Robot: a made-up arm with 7 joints. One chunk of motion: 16 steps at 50 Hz.
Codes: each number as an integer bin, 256 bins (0 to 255) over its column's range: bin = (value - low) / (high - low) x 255, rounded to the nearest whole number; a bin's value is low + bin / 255 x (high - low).
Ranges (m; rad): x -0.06..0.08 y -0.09..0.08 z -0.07..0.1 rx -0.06..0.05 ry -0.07..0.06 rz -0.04..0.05
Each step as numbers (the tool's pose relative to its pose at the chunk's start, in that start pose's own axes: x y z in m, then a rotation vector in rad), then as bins.
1 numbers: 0.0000 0.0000 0.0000 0.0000 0.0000 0.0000
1 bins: 109 135 105 139 137 113
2 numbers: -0.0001 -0.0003 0.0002 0.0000 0.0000 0.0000
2 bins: 109 135 105 139 137 113
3 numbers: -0.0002 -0.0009 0.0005 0.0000 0.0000 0.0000
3 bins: 109 134 106 139 137 113
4 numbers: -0.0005 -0.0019 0.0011 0.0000 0.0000 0.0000
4 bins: 108 132 107 139 137 113
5 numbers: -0.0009 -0.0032 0.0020 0.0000 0.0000 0.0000
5 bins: 108 130 108 139 137 113
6 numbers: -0.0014 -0.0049 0.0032 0.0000 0.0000 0.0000
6 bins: 107 128 110 139 137 113
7 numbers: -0.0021 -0.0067 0.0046 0.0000 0.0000 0.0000
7 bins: 105 125 112 139 137 113
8 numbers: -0.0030 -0.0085 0.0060 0.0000 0.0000 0.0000
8 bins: 104 122 114 139 137 113
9 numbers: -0.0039 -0.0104 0.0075 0.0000 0.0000 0.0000
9 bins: 102 119 116 139 137 113
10 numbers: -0.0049 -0.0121 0.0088 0.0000 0.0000 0.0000
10 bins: 100 117 118 139 137 113
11 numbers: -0.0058 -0.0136 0.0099 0.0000 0.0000 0.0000
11 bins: 99 115 120 139 137 113
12 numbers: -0.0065 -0.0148 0.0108 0.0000 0.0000 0.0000
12 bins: 97 113 121 139 137 113
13 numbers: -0.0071 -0.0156 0.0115 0.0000 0.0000 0.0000
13 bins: 96 112 122 139 137 113
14 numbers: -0.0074 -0.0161 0.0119 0.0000 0.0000 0.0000
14 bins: 96 111 123 139 137 113
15 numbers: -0.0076 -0.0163 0.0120 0.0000 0.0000 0.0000
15 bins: 95 111 123 139 137 113
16 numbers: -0.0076 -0.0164 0.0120 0.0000 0.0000 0.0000
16 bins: 95 110 123 139 137 113
